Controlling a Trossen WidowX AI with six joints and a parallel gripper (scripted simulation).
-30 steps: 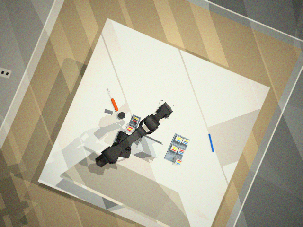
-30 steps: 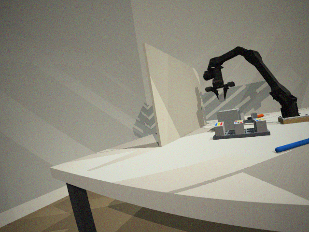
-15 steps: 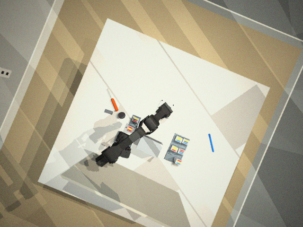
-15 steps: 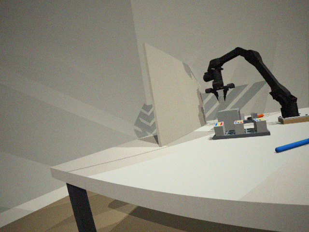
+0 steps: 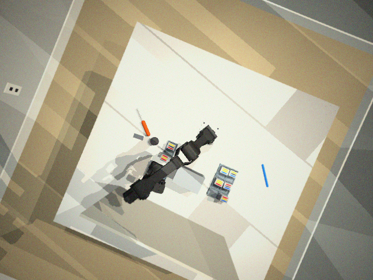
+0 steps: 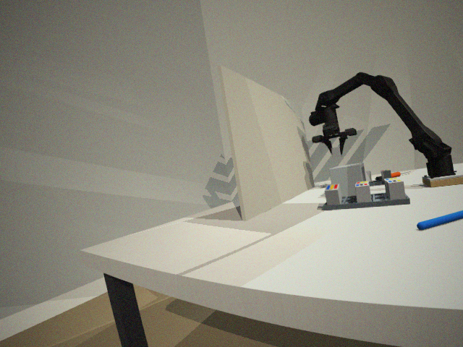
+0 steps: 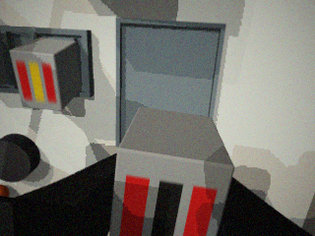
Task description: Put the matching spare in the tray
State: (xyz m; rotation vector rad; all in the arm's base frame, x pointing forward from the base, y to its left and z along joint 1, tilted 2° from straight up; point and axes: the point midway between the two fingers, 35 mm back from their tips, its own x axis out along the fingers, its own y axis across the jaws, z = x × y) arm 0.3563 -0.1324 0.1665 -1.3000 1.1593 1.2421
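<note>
The tray lies 140 mm below my gripper tip and 10 mm behind it. From my gripper tip the other things lie so: grey mounted unit: 190 mm to the left, 100 mm below, 80 mm behind; grey block: 20 mm above; dark disc: 150 mm behind, 140 mm below, 110 mm to the right.
</note>
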